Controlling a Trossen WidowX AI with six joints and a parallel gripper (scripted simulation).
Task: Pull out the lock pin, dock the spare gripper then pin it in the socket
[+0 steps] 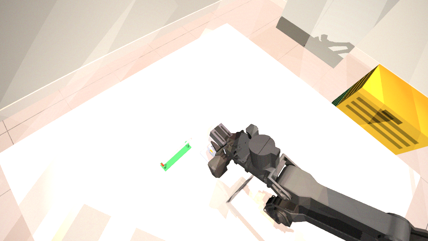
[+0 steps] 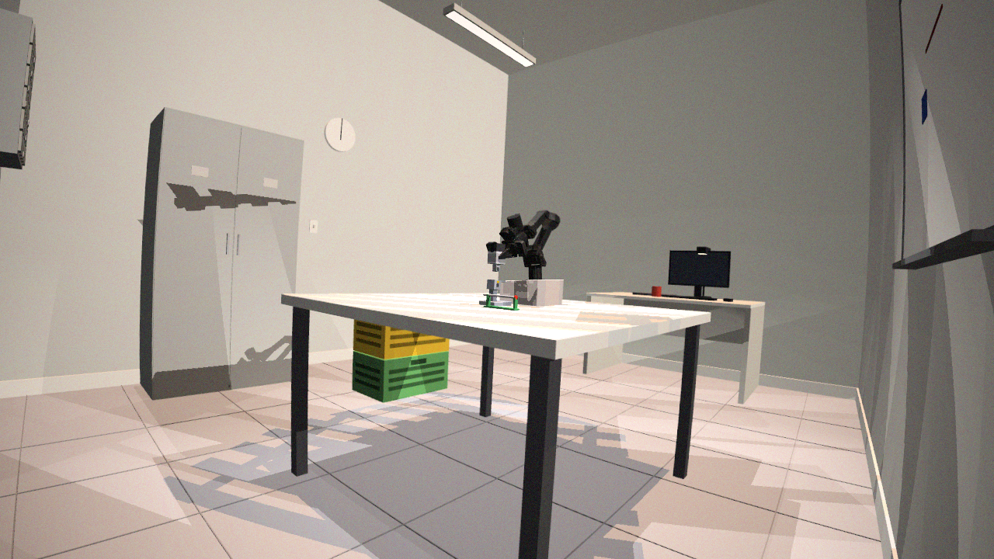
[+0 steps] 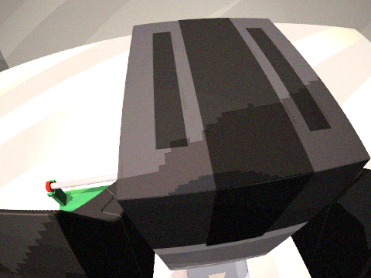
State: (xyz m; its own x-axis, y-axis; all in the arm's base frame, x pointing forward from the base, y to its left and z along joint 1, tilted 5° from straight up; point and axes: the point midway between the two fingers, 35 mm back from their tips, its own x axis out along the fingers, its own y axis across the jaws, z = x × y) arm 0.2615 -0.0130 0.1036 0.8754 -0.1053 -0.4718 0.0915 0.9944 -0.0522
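Right now the pin cradle is 160 mm below my gripper tip, 110 mm to the left of it and 100 mm ahead of it. Also, from my gripper tip: socket (140 mm below, 20 mm behind); spare gripper (10 mm behind).
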